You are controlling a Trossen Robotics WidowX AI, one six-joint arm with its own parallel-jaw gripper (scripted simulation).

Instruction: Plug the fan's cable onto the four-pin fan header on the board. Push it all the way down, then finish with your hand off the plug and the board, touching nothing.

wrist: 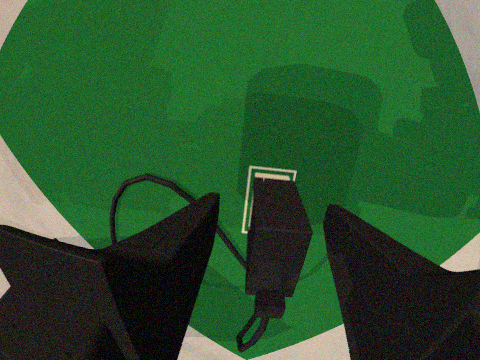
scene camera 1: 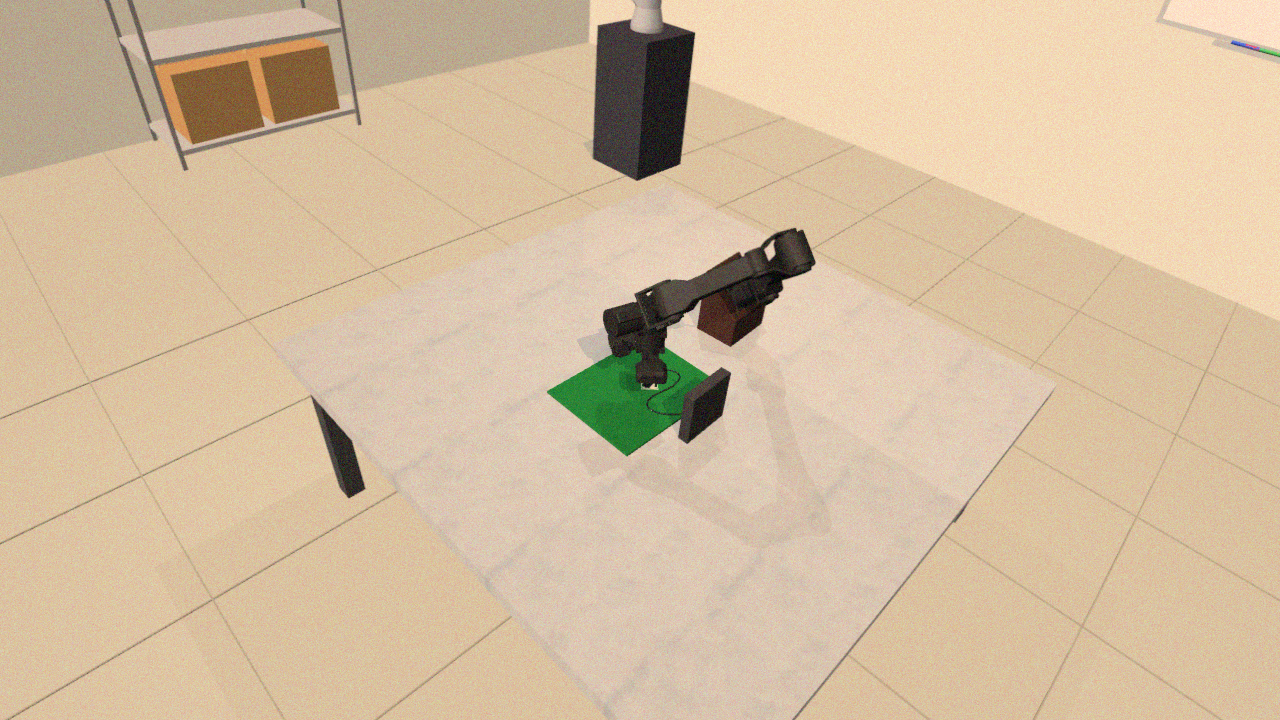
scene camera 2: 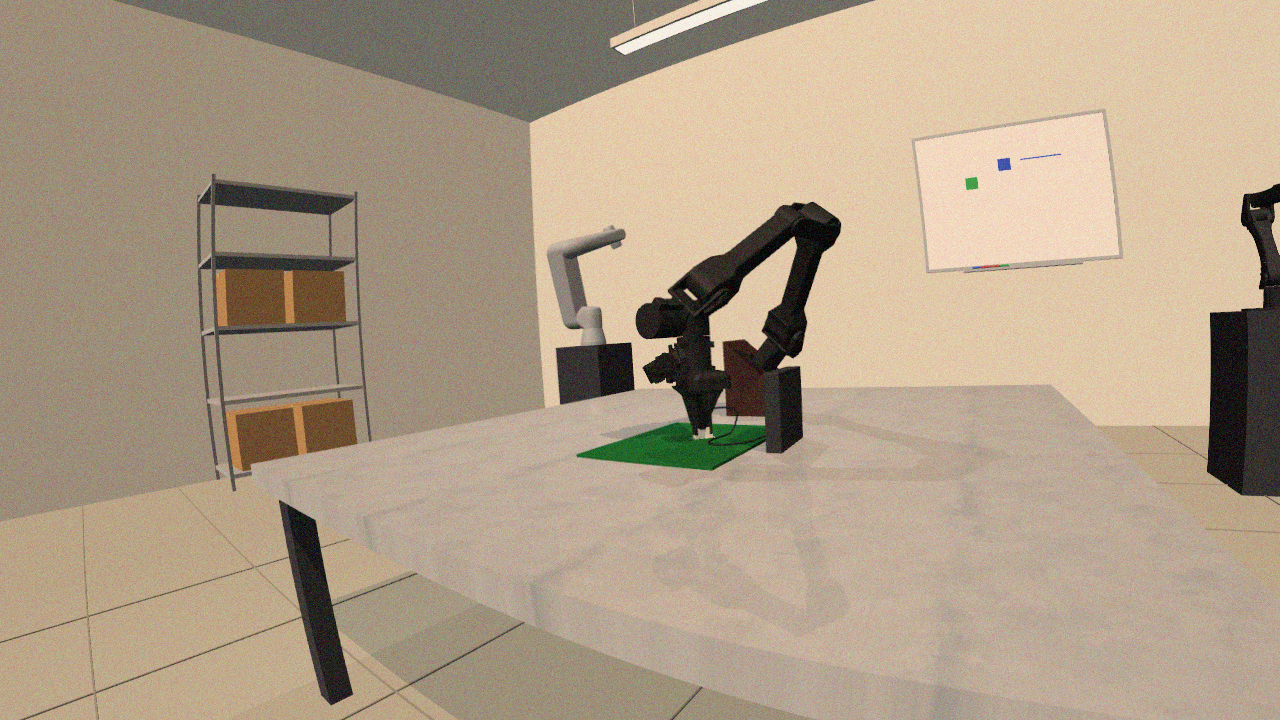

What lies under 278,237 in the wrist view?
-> A black plug.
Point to a green board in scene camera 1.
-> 605,396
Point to a green board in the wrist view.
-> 369,110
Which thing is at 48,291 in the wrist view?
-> The gripper.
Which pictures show the gripper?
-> The wrist view, scene camera 1 and scene camera 2: all of them.
